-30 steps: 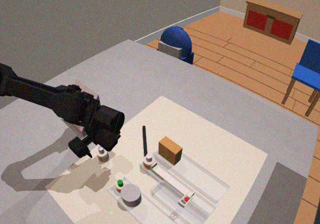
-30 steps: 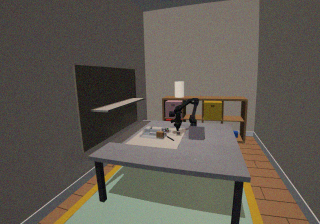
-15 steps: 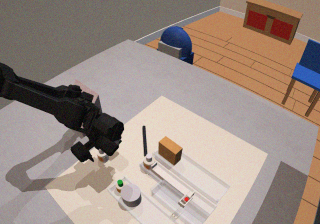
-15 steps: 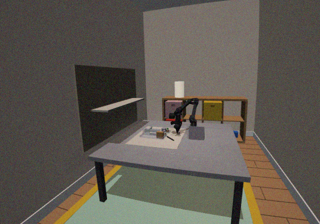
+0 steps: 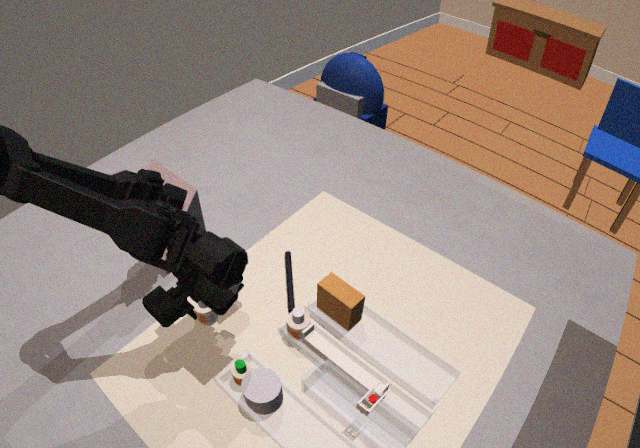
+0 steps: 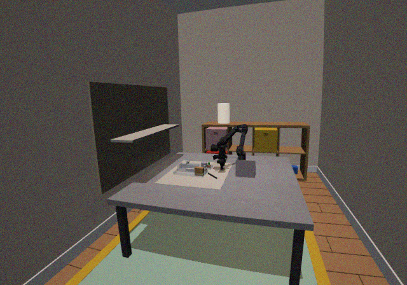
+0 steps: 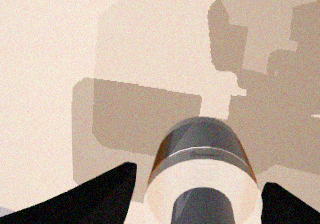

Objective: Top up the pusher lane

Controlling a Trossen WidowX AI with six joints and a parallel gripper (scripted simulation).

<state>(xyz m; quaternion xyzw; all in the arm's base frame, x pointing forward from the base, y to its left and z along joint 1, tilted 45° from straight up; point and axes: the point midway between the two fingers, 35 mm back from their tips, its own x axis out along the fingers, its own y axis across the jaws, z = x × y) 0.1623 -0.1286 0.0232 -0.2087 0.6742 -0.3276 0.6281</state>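
Right now my gripper tip is 19 cm short of the brown box, 14 cm to the right of it and 1 cm below it. Also, from my gripper tip: red dot 33 cm ahead, 1 cm to the right, 5 cm above; black stick 8 cm ahead, 15 cm to the left, 2 cm below; grey cylinder 18 cm ahead, 7 cm to the right.
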